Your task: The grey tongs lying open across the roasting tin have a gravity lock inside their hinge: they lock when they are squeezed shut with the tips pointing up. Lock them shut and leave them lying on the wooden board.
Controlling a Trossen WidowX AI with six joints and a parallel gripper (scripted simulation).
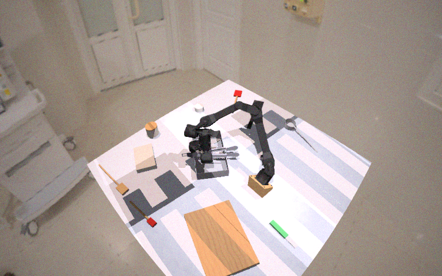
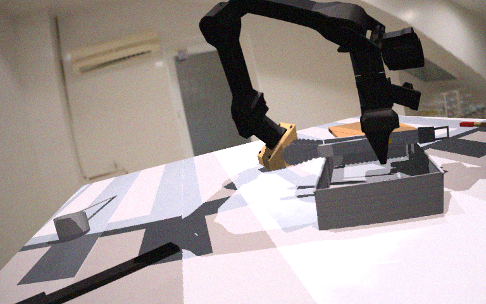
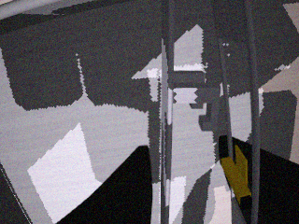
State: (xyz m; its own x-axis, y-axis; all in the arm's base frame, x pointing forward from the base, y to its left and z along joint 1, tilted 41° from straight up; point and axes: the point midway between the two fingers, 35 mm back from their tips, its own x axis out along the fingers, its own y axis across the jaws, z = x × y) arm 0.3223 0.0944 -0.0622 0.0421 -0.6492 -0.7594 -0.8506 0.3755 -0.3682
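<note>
Now: the grey roasting tin 2 cm ahead of my gripper tip and 3 cm to the right of it. Also, from my gripper tip: wooden board 42 cm behind, 23 cm to the left, 2 cm below; then cork-topped tin 41 cm ahead, 15 cm to the left; then pale block 24 cm ahead, 29 cm to the left, 2 cm below.
</note>
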